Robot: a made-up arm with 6 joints.
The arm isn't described. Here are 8 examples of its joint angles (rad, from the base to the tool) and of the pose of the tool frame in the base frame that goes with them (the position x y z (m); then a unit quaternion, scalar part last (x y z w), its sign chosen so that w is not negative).
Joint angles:
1: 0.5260 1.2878 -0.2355 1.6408 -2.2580 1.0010
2: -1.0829 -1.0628 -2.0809 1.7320 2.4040 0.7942
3: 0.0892 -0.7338 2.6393 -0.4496 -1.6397 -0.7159
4: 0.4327 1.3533 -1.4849 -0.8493 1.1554 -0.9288
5: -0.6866 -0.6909 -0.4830 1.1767 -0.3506 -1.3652
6: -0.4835 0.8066 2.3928 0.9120 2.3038 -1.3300
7: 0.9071 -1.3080 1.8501 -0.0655 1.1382 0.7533
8: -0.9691 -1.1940 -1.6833 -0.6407 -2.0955 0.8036
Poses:
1: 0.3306 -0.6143 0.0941 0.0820 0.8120 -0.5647 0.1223
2: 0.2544 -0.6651 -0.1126 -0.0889 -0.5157 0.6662 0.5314
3: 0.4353 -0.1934 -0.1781 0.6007 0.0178 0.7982 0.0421
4: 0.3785 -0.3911 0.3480 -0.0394 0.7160 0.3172 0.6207
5: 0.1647 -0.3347 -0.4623 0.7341 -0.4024 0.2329 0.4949
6: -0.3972 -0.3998 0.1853 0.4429 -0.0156 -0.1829 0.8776
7: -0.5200 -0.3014 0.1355 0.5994 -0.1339 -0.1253 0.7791
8: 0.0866 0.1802 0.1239 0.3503 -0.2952 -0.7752 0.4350
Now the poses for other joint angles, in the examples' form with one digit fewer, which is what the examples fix.
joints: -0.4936 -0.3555 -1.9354 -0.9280 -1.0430 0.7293
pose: 0.101 0.187 0.056 -0.377 -0.049 -0.590 0.712
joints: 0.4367 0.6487 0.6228 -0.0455 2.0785 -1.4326
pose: 0.459 0.078 -0.048 -0.187 -0.550 -0.811 0.065
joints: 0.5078 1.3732 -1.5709 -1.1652 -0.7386 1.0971
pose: 0.046 0.104 -0.114 -0.805 0.408 -0.304 0.306
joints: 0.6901 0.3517 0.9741 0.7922 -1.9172 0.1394
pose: -0.238 -0.371 0.480 0.013 0.080 0.087 0.993
